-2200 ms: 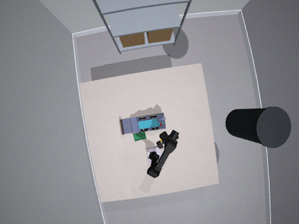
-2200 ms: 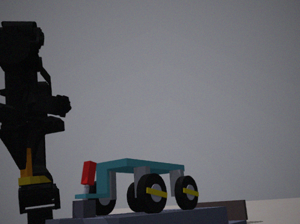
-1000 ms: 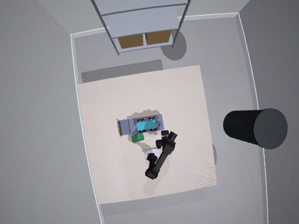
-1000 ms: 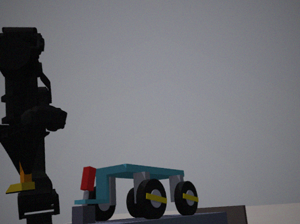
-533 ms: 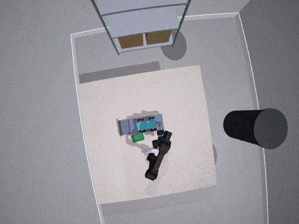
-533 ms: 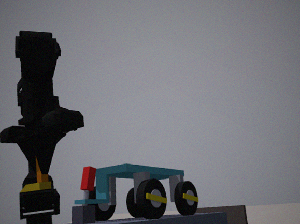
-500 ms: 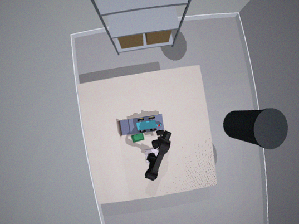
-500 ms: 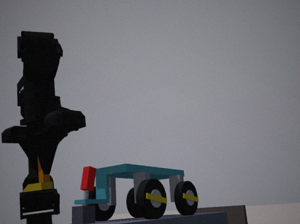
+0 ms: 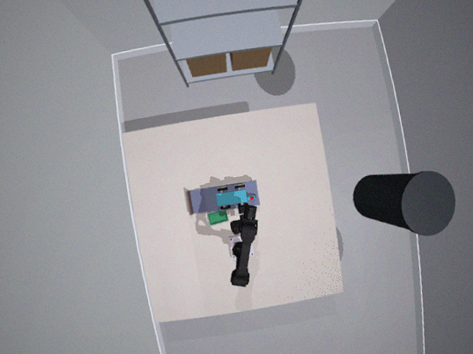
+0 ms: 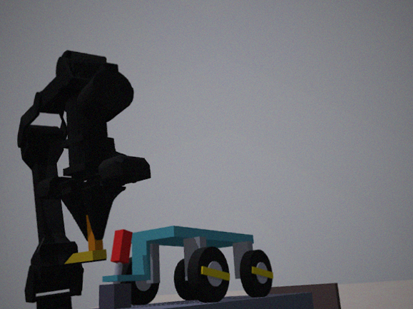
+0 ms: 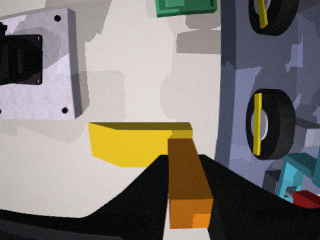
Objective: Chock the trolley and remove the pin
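Now: gripper tip 12 cm short of the red-headed stop pin, 5 cm to the left of it and 4 cm above it. The rest, counted from my gripper tip: blue-grey ramp (13 cm ahead, 7 cm to the left, 12 cm below); then teal trolley (13 cm ahead, 7 cm to the left, 5 cm below); then yellow chock (2 cm behind, 1 cm below).
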